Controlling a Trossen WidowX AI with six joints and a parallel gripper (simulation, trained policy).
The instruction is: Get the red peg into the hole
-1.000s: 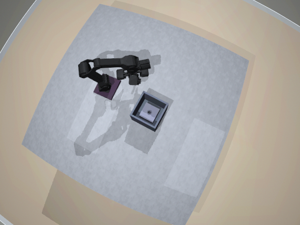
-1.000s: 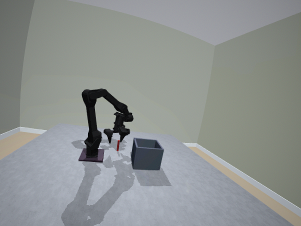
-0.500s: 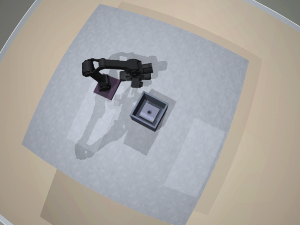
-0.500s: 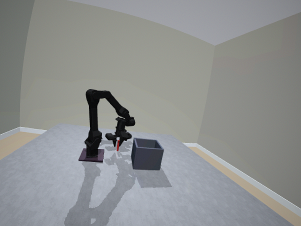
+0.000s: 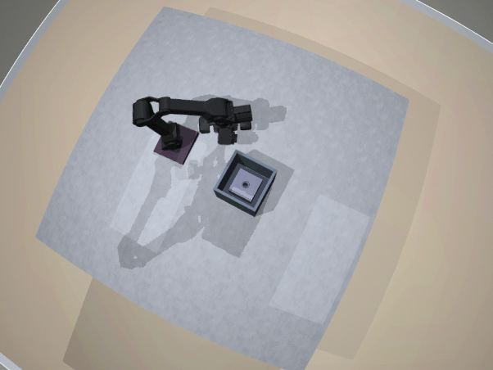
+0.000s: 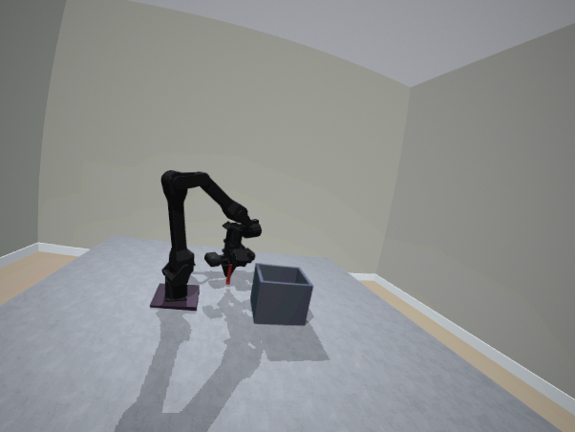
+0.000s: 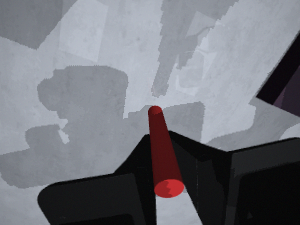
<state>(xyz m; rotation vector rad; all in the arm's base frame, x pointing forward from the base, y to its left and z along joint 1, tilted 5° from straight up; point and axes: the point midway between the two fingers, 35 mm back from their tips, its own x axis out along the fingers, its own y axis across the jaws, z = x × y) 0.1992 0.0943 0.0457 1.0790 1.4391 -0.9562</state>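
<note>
Now: the light grey plate 200 mm to the right of my gripper tip and 120 mm ahead of it. Round my gripper tip: red peg 10 mm to the right, 10 mm above.
</note>
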